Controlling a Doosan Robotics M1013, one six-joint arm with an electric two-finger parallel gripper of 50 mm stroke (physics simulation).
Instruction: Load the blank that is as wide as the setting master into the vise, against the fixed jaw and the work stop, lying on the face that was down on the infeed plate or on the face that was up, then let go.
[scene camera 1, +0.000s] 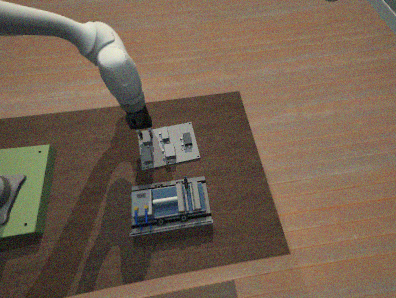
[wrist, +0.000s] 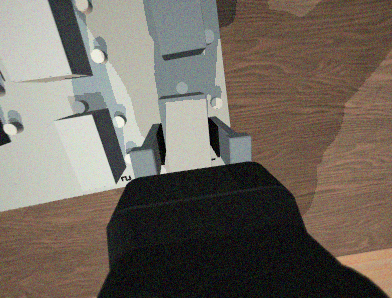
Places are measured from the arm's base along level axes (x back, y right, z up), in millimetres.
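Pixels of known places: gripper, between the fingertips: (scene camera 1: 146, 136) (wrist: 186, 133).
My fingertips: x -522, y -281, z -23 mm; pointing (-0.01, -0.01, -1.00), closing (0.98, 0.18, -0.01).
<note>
Behind a point stands the place of what it marks.
My gripper (scene camera 1: 144, 131) @(x -522, y -281, z -23 mm) (wrist: 186, 133) @(x -522, y -281, z -23 mm) is shut on a pale rectangular blank (wrist: 187, 130) @(x -522, y -277, z -16 mm) at the corner of the infeed plate (scene camera 1: 193, 156) @(x -730, y -204, z -52 mm) (wrist: 30, 185) @(x -671, y -350, z -52 mm). One finger is on each side of it; whether its underside touches the plate is hidden. Another blank (scene camera 1: 146, 154) @(x -533, y -193, z -16 mm) (wrist: 182, 25) @(x -529, y -206, z -17 mm) lies in line beyond it, in shadow. Two more blanks (scene camera 1: 165, 135) @(x -604, y -286, z -16 mm) (scene camera 1: 170, 151) @(x -632, y -209, z -17 mm) lie in the plate's middle. A dark grey block (scene camera 1: 187, 139) @(x -701, y -275, z -27 mm) sits toward the plate's right side. The vise (scene camera 1: 141, 196) @(x -550, y -4, z 36 mm) stands in front of the plate, with upright pale jaw plates (scene camera 1: 181, 196) @(x -693, y -6, z 35 mm) at its right half.
Small white pins (wrist: 98, 55) @(x -594, y -227, z -44 mm) stand on the plate near the blanks. The vise carries a white cylinder (scene camera 1: 165, 201) @(x -636, y 10, z 24 mm), blue parts with yellow tops (scene camera 1: 146, 207) @(x -576, y 37, z 49 mm) and a dark upright piece (scene camera 1: 186, 181) @(x -709, y -63, z 35 mm) at its back edge. A green block (scene camera 1: 37, 190) @(x -146, y -32, z -9 mm) with a grey object (scene camera 1: 10, 192) @(x -78, y -16, z 21 mm) is at left.
</note>
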